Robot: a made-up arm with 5 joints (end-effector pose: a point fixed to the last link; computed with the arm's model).
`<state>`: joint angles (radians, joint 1 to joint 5).
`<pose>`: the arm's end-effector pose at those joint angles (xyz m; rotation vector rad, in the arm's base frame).
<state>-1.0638 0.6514 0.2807 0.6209 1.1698</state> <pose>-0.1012 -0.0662 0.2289 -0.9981 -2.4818 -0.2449</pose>
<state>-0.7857 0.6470 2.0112 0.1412 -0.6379</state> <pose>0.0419 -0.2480 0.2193 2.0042 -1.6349 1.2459</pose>
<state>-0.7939 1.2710 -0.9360 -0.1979 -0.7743</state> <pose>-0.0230 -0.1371 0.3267 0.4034 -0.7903 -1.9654</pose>
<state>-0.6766 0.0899 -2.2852 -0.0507 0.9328</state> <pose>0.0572 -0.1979 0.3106 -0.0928 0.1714 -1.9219</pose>
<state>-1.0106 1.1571 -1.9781 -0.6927 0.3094</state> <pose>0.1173 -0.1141 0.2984 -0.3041 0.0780 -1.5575</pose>
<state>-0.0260 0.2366 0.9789 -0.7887 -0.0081</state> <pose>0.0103 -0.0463 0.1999 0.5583 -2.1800 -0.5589</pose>
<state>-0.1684 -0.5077 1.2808 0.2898 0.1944</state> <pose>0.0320 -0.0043 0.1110 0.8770 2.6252 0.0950</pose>
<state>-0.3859 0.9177 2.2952 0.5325 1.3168</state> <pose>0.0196 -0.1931 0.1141 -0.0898 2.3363 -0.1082</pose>
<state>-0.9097 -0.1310 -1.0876 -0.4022 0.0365</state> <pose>-0.0076 -0.0471 0.2681 0.4559 -1.6099 -2.0730</pose>
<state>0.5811 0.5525 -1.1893 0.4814 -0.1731</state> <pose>-0.0589 -0.1794 0.3454 -0.3606 0.1146 -2.9779</pose>
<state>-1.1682 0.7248 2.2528 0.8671 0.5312</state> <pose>0.0631 -0.3019 0.2257 -1.6171 1.8416 -0.8494</pose>
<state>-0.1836 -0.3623 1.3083 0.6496 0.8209</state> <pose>0.0386 0.0119 0.1040 1.3240 2.0823 0.3245</pose>
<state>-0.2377 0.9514 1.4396 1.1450 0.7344</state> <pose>-0.0828 -0.1552 0.0977 -0.2815 2.3594 1.0294</pose>
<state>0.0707 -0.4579 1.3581 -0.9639 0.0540</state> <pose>0.0871 -0.0397 0.1841 -0.4455 -2.1407 -0.5103</pose>
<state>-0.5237 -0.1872 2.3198 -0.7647 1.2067</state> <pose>0.0732 -0.1640 0.1009 1.8291 1.5106 -1.8583</pose>
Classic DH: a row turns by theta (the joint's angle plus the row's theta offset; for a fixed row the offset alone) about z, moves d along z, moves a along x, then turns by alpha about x. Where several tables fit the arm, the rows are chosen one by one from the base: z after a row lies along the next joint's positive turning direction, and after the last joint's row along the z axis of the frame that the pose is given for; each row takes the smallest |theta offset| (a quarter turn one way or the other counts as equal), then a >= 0, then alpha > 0; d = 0 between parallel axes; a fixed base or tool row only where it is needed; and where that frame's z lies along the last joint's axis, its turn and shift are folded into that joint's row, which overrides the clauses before.
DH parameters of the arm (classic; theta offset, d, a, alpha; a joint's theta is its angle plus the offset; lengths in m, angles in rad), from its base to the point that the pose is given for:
base (fixed): 1.4945 0.2593 -0.1191 1.9497
joint 1: -0.0114 0.092 -0.0014 -1.8811
joint 2: 0.0722 0.0099 0.0316 -1.64
joint 3: -0.0056 0.0287 0.141 -1.5708
joint 4: 1.5708 -0.02 0.004 1.5708
joint 5: 0.1836 0 -0.0712 0
tool (fixed): 2.958 -0.043 0 0

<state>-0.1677 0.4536 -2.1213 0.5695 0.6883</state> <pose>0.0509 -0.2438 0.3208 -0.6810 0.5708 -1.7230</pose>
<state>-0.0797 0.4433 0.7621 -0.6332 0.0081</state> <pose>-0.0207 -0.0603 0.2113 0.7897 -2.1094 -0.7123</pose>
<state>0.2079 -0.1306 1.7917 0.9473 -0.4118</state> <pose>-0.0200 -0.0791 0.0730 -0.2515 2.2229 -0.3813</pose>
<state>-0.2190 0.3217 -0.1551 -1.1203 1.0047</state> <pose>0.0319 0.0016 0.3149 0.3497 -1.4752 -0.4661</pose>
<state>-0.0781 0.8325 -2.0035 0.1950 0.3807</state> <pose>0.0699 -0.2376 0.3132 -0.3804 0.4336 -1.8233</pose>
